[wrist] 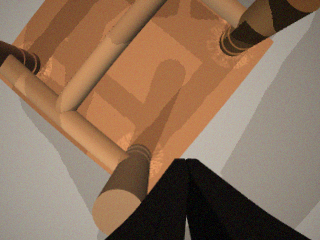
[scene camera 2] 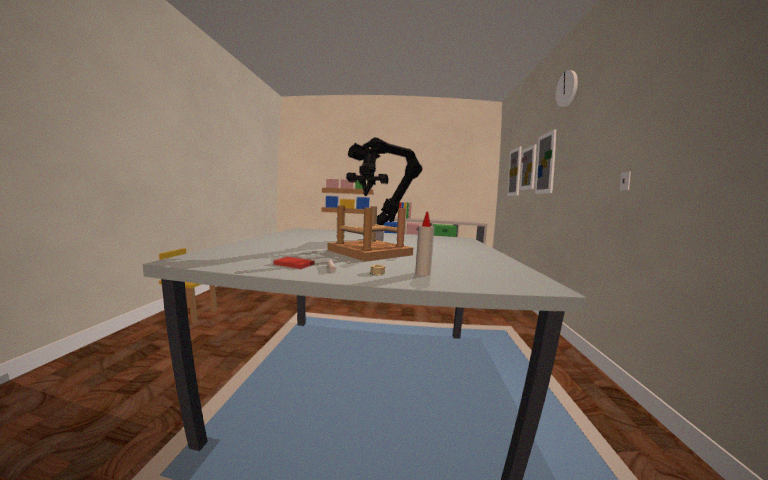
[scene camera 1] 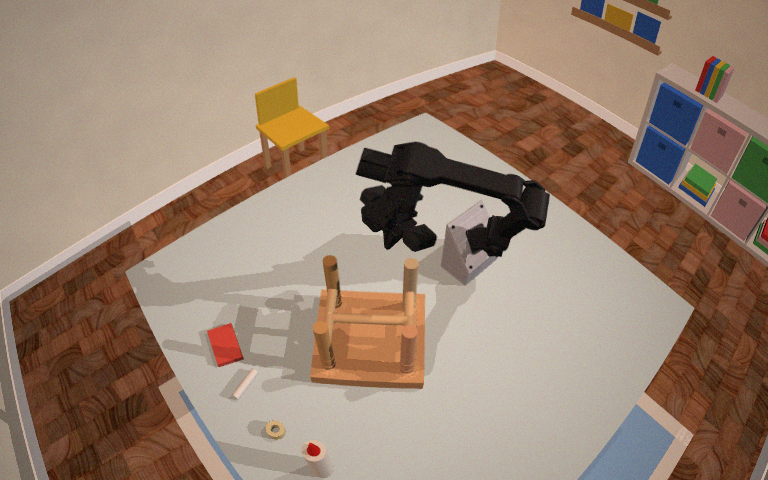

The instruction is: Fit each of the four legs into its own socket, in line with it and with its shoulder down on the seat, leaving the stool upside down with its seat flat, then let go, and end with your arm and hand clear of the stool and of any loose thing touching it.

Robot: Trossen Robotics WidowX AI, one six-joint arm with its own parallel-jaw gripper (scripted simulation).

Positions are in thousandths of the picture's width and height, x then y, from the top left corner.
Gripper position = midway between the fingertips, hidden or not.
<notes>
I see my gripper (scene camera 1: 505, 518), a red block (scene camera 1: 291, 709) and a red-capped bottle (scene camera 2: 554, 484).
My gripper also shows in the wrist view (wrist: 577, 706). The wrist view misses the red block: it is out of frame. The wrist view misses the red-capped bottle: it is out of frame.
</notes>
